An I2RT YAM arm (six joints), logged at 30 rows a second.
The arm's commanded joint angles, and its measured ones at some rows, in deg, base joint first. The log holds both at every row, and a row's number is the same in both.
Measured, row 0:
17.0 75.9 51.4 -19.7 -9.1 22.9
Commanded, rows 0 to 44:
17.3 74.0 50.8 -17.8 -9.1 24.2
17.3 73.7 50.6 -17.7 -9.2 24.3
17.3 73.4 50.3 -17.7 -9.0 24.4
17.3 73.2 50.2 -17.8 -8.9 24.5
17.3 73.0 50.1 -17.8 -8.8 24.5
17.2 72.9 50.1 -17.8 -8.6 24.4
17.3 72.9 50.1 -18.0 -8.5 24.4
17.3 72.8 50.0 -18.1 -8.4 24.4
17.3 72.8 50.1 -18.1 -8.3 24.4
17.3 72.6 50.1 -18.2 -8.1 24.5
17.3 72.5 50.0 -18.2 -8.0 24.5
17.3 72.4 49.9 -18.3 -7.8 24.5
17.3 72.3 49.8 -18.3 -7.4 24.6
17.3 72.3 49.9 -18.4 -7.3 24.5
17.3 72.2 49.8 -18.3 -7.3 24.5
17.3 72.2 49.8 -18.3 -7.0 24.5
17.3 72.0 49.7 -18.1 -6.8 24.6
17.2 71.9 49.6 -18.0 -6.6 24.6
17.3 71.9 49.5 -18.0 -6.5 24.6
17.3 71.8 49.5 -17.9 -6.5 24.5
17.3 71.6 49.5 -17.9 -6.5 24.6
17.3 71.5 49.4 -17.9 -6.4 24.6
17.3 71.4 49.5 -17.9 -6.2 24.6
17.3 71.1 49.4 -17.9 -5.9 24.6
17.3 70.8 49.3 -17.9 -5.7 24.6
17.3 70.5 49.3 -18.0 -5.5 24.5
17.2 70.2 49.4 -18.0 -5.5 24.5
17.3 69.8 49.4 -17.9 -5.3 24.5
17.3 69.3 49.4 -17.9 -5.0 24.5
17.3 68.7 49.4 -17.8 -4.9 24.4
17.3 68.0 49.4 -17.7 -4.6 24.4
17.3 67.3 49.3 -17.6 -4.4 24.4
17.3 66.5 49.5 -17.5 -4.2 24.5
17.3 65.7 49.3 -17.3 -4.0 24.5
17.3 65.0 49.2 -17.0 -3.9 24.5
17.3 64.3 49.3 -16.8 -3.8 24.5
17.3 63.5 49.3 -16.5 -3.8 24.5
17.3 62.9 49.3 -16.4 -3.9 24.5
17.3 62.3 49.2 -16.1 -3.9 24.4
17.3 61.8 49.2 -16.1 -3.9 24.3
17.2 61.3 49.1 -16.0 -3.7 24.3
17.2 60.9 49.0 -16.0 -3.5 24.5
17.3 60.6 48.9 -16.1 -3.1 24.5
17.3 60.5 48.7 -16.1 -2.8 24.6
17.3 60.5 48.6 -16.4 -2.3 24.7
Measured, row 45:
17.0 61.2 49.6 -17.4 -4.8 23.8
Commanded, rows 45 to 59:
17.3 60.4 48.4 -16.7 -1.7 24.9
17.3 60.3 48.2 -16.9 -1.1 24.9
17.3 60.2 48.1 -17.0 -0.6 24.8
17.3 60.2 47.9 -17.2 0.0 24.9
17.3 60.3 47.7 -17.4 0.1 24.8
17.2 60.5 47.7 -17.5 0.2 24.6
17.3 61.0 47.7 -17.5 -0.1 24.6
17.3 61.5 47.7 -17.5 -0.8 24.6
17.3 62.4 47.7 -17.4 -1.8 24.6
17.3 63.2 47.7 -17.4 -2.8 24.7
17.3 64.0 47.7 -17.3 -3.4 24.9
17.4 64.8 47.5 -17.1 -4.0 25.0
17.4 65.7 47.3 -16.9 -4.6 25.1
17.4 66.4 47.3 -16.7 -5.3 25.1
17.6 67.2 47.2 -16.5 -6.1 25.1
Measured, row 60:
17.1 66.0 47.9 -17.4 -3.9 24.2
